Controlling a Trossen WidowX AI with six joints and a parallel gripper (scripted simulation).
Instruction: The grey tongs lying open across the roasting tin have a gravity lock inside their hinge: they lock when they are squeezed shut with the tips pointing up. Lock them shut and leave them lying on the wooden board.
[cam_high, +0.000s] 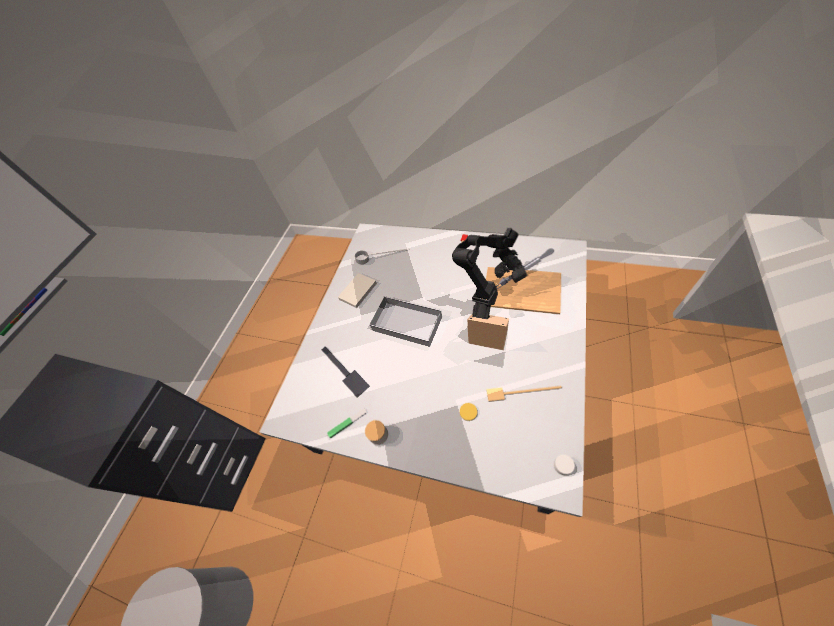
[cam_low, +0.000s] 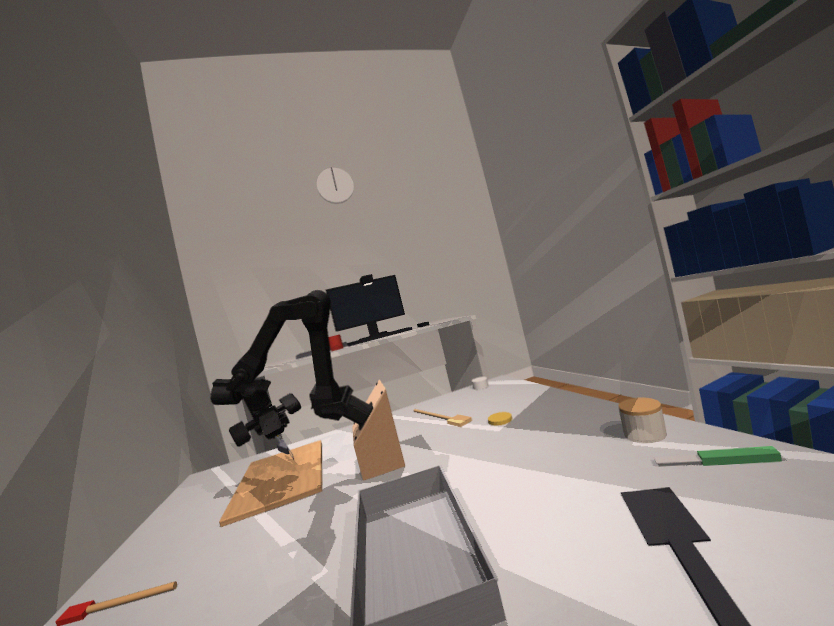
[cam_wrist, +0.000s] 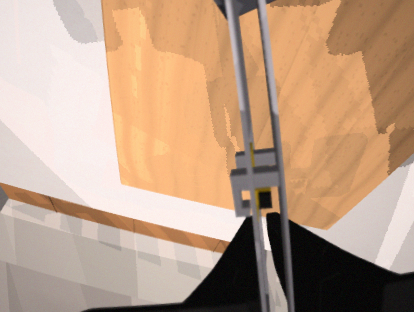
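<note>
Right now the wooden board is 1 cm to the right of my gripper tip and 11 cm below it. Also, from my gripper tip: red spatula 37 cm ahead, 25 cm to the right, 12 cm below; roasting tin 49 cm ahead, 31 cm to the left, 9 cm below; yellow disc 9 cm ahead, 65 cm to the left, 11 cm below.
</note>
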